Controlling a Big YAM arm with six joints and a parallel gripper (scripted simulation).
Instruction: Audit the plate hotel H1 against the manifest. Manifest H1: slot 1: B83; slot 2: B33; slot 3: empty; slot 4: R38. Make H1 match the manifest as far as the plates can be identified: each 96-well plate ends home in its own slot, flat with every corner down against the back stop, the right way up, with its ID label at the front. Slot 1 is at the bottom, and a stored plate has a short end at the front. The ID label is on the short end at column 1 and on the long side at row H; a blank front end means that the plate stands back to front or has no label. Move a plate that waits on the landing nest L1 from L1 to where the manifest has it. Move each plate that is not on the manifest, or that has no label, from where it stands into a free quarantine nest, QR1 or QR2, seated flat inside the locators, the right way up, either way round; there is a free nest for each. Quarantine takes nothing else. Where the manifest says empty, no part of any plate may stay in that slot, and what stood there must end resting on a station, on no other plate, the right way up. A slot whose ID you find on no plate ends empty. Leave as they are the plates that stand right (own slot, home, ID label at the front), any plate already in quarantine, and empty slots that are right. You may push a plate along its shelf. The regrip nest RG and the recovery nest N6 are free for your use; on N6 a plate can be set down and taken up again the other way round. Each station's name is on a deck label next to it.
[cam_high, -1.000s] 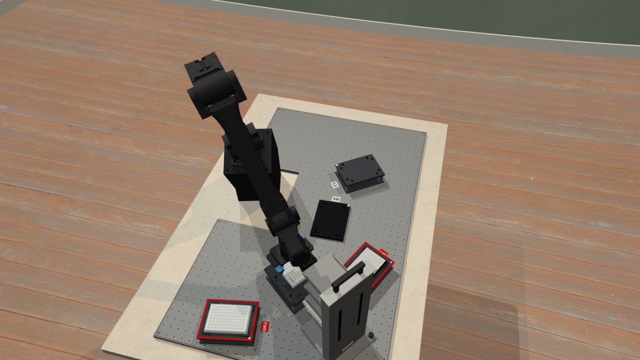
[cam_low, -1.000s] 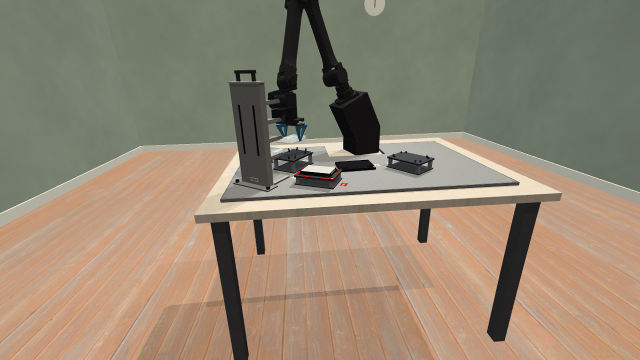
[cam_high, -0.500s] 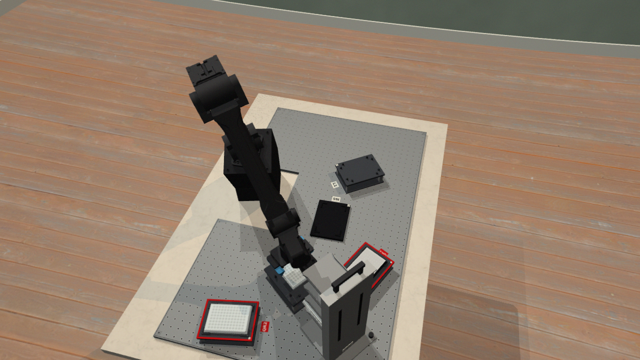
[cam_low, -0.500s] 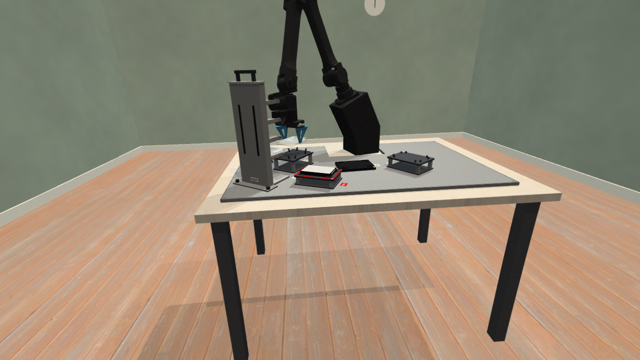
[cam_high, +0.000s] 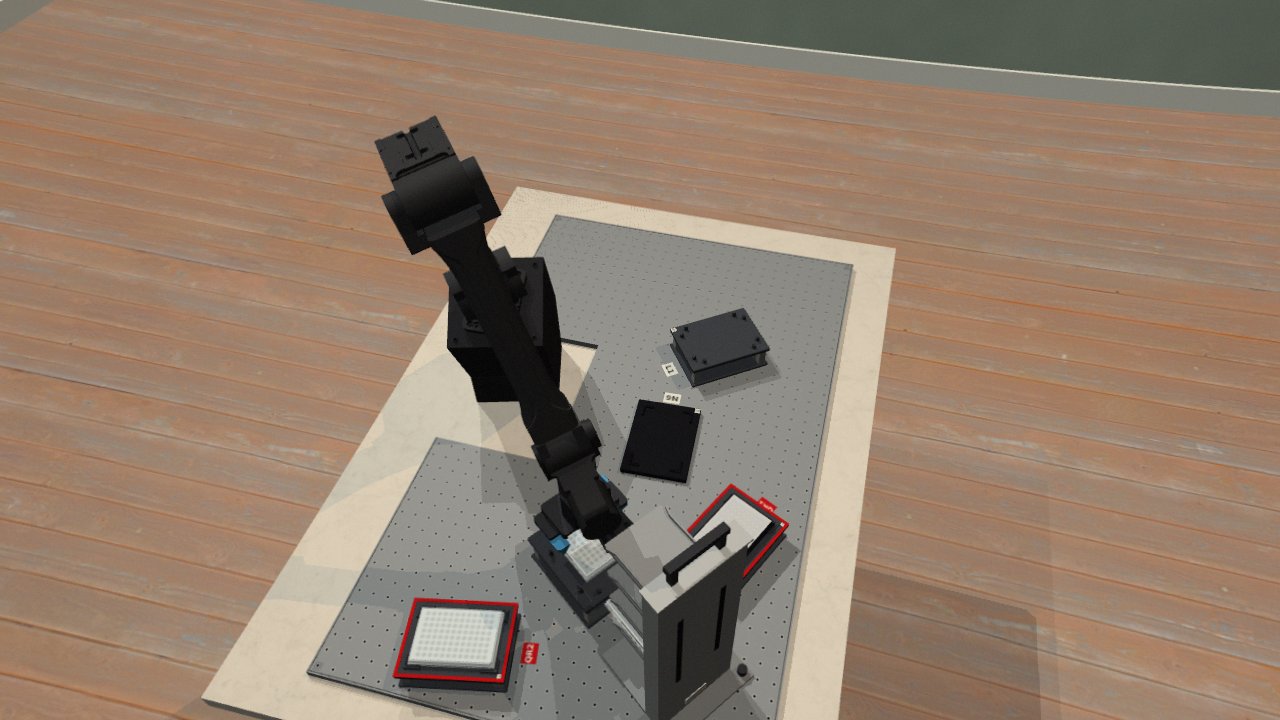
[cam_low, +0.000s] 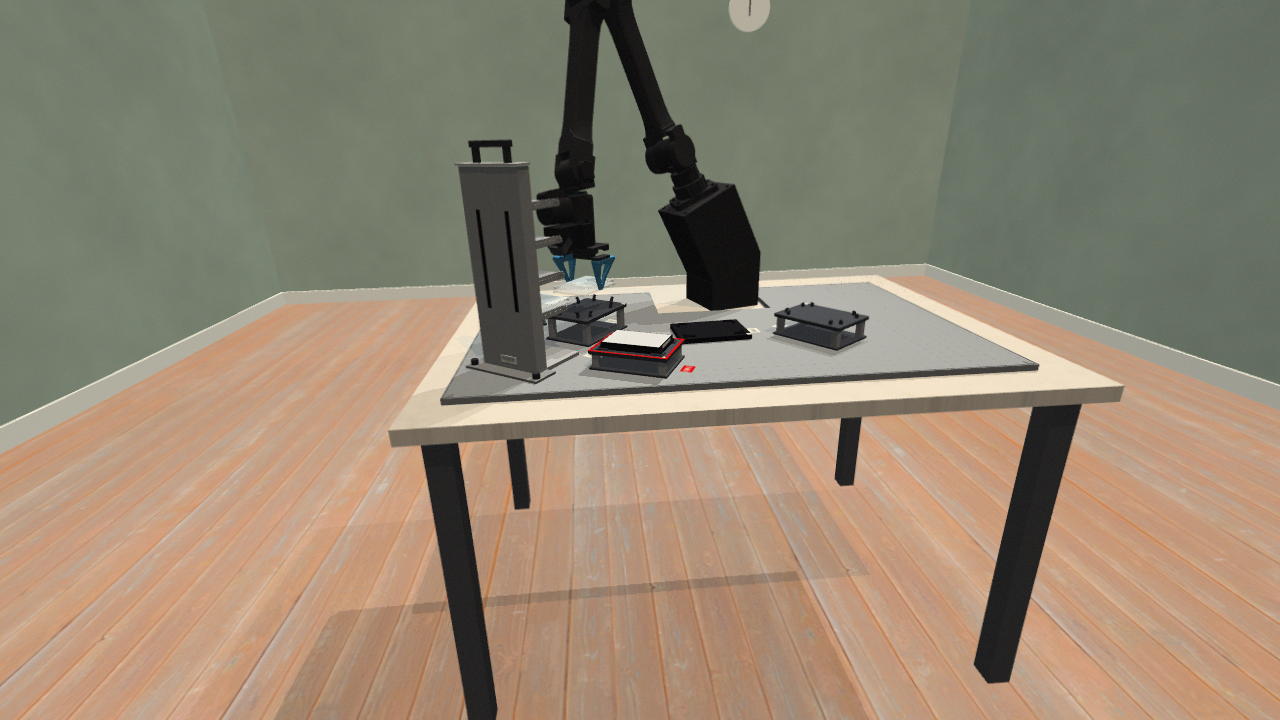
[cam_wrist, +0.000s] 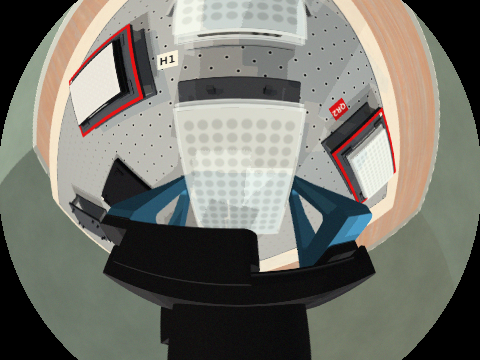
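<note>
Right now the regrip nest RG is 60 mm below my hand. From my hand the other things lie so: red-edged quarantine nest QR1: 230 mm ahead, 80 mm below, 70 mm to the left; H1 deck label: 160 mm ahead, 120 mm below, 10 mm to the right; red-edged quarantine nest QR2: 170 mm behind, 160 mm to the right, 80 mm below.
</note>
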